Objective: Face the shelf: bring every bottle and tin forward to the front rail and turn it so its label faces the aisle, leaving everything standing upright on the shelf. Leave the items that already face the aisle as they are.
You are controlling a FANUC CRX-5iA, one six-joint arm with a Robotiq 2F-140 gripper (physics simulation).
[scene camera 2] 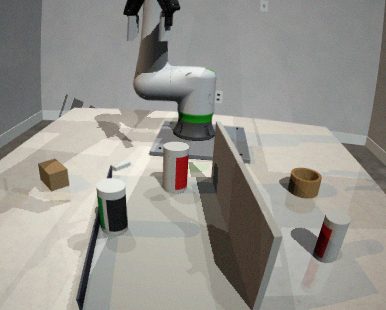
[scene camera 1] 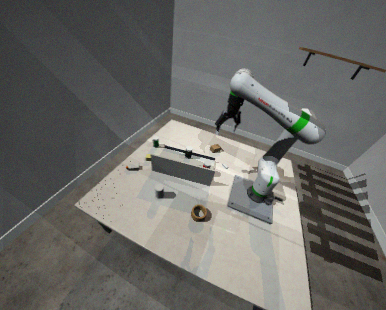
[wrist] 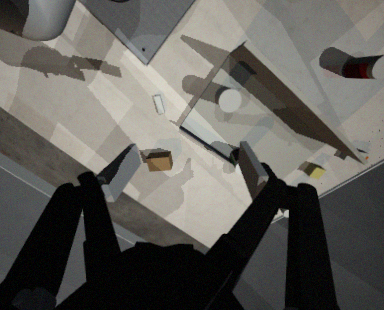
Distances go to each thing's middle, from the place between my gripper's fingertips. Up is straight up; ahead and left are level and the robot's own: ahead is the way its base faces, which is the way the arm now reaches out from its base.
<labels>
I see the grey shelf (scene camera 2: pixel 218 237) 300 mm below my hand, 230 mm ahead of it and 100 mm to the left of it. From my hand the other things lie so: brown box (scene camera 2: pixel 53 174) (350 mm below, 260 mm to the right, 60 mm ahead); then shelf back panel (scene camera 2: pixel 255 237) (300 mm below, 230 mm to the left, 200 mm ahead); then shelf board (scene camera 2: pixel 177 243) (370 mm below, 230 mm ahead, 90 mm to the left).
</labels>
